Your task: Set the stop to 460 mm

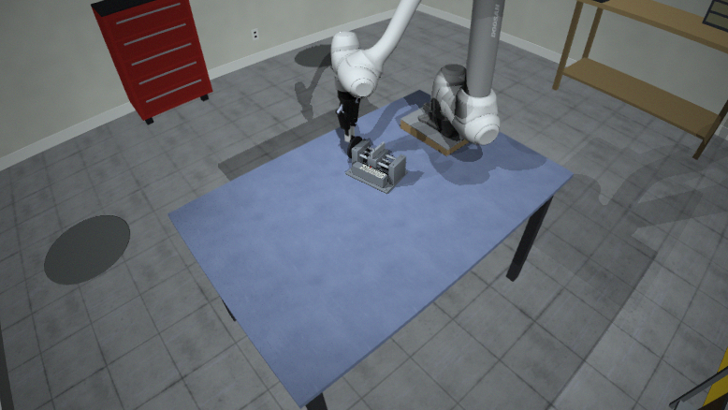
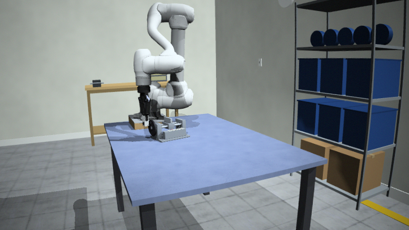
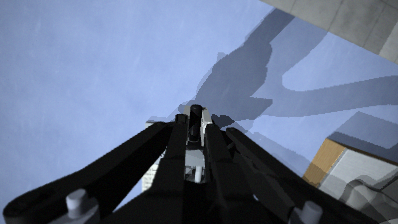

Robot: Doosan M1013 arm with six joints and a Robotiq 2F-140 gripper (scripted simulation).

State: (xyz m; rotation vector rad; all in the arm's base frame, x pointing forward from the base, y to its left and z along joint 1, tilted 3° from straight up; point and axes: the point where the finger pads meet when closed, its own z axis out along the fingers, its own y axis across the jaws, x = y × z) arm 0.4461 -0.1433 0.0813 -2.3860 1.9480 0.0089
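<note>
Now: the grey stop block 15 cm to the left of my hand, 3 cm below it and 1 cm behind it. From my hand the other things lie so: black handwheel: 2 cm to the left, 2 cm below.
</note>
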